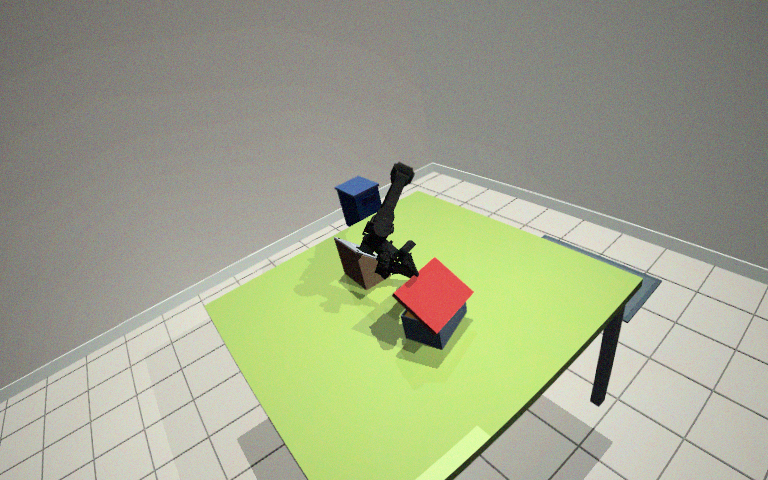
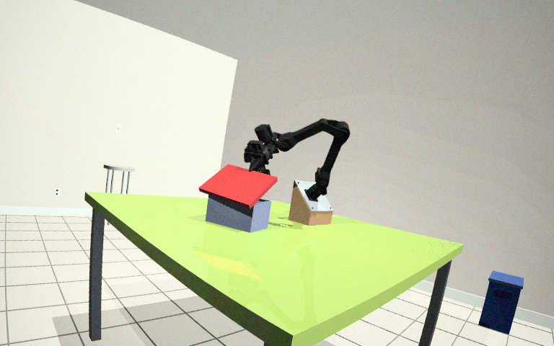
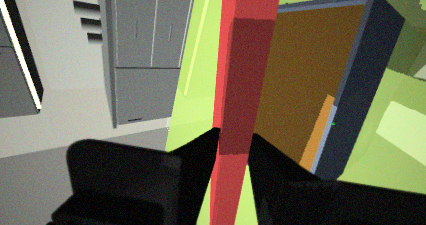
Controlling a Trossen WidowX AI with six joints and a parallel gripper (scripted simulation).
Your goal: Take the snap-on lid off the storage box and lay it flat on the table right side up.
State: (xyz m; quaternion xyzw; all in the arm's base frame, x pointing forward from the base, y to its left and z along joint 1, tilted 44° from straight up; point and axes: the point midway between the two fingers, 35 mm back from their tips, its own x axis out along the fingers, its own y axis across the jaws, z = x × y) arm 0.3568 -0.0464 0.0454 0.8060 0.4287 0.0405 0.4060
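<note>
The red lid lies 7 cm ahead of my gripper tip, 4 cm below it and 2 cm to the left of it. Also, from my gripper tip: storage box (15 cm below, 5 cm ahead, 2 cm to the left).
</note>
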